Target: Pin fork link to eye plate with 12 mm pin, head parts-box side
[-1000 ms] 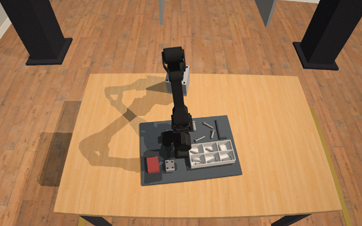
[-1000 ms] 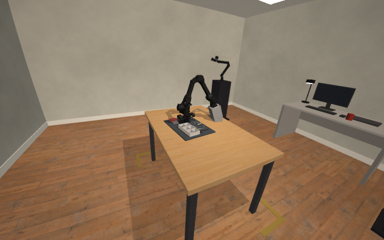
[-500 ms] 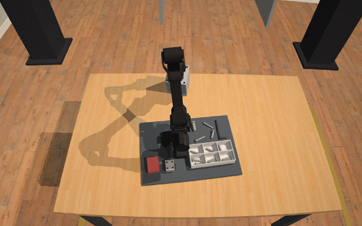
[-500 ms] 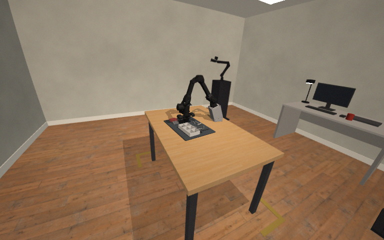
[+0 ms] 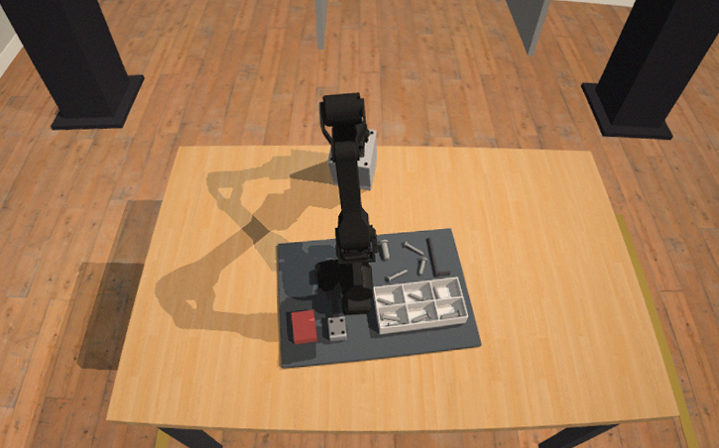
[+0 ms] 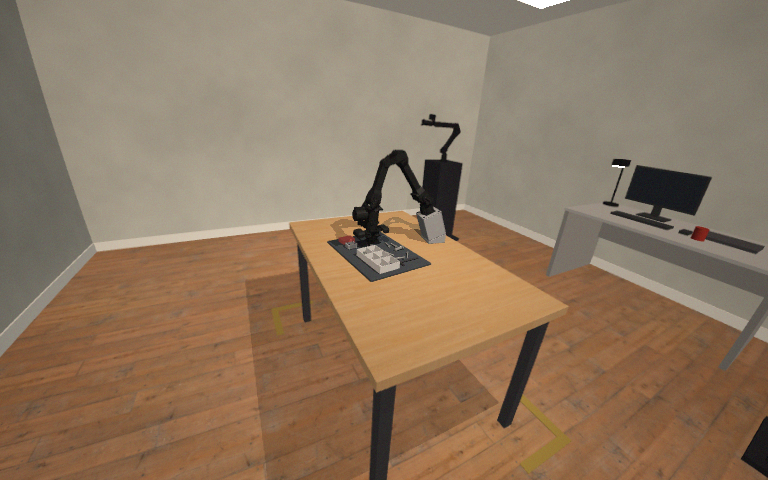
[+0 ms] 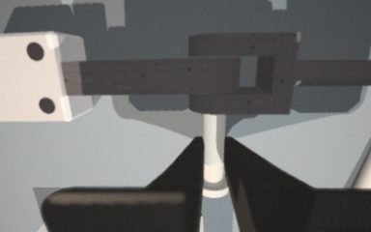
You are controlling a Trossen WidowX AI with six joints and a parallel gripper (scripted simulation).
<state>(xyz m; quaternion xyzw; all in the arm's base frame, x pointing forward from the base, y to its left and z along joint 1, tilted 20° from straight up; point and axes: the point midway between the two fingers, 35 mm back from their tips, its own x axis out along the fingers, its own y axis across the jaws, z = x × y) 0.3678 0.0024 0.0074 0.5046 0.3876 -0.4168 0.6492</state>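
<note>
The pale pin lies 3 cm below my hand. The rest, counted from my hand: dark eye plate bar 4 cm to the right, 3 cm below, 2 cm ahead; light grey block 10 cm ahead, 3 cm to the right, 2 cm below; red block 11 cm to the right, 9 cm ahead, 3 cm below.
</note>
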